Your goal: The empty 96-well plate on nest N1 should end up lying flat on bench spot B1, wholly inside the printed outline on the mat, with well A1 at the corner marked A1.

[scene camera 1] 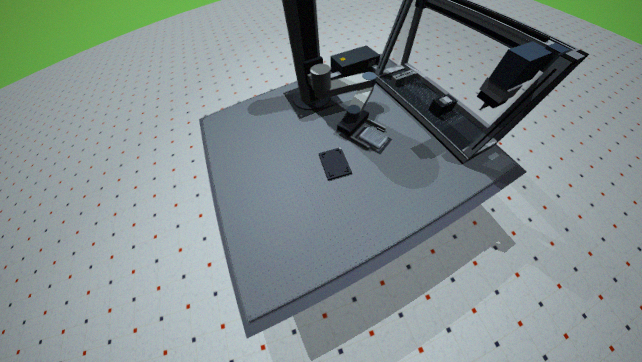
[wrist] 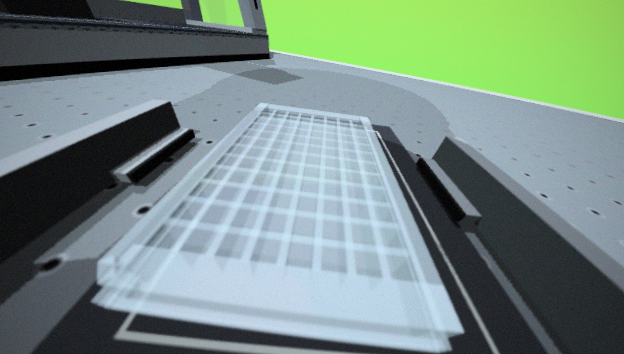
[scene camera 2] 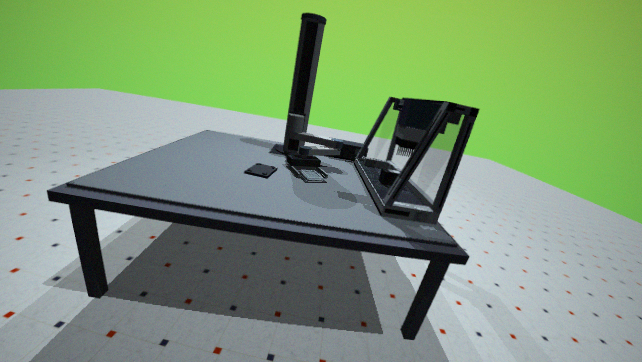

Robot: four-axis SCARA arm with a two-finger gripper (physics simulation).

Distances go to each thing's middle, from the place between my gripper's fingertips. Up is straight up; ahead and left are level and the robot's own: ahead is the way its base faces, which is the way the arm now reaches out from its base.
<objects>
Now: the clear well plate (wrist: 294, 224) 20 mm behind my hand and 10 mm to the right of it.
</objects>
